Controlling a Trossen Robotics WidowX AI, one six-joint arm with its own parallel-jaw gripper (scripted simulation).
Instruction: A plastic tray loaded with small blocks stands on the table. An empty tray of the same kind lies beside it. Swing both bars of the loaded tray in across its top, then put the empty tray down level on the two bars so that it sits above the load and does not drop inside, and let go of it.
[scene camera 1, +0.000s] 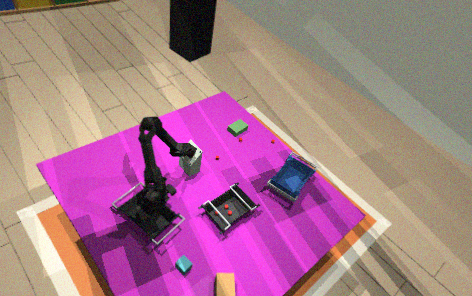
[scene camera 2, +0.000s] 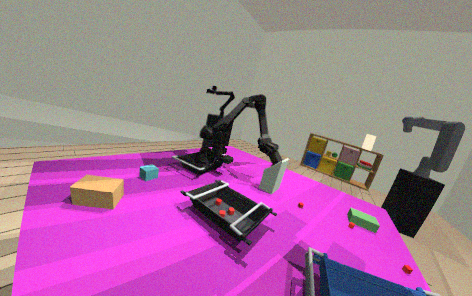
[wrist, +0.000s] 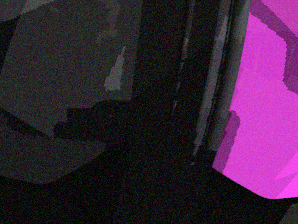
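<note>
Tan box (scene camera 2: 92, 191), out of frame in the wrist view. Gripper (wrist: 149, 148) in view.
</note>
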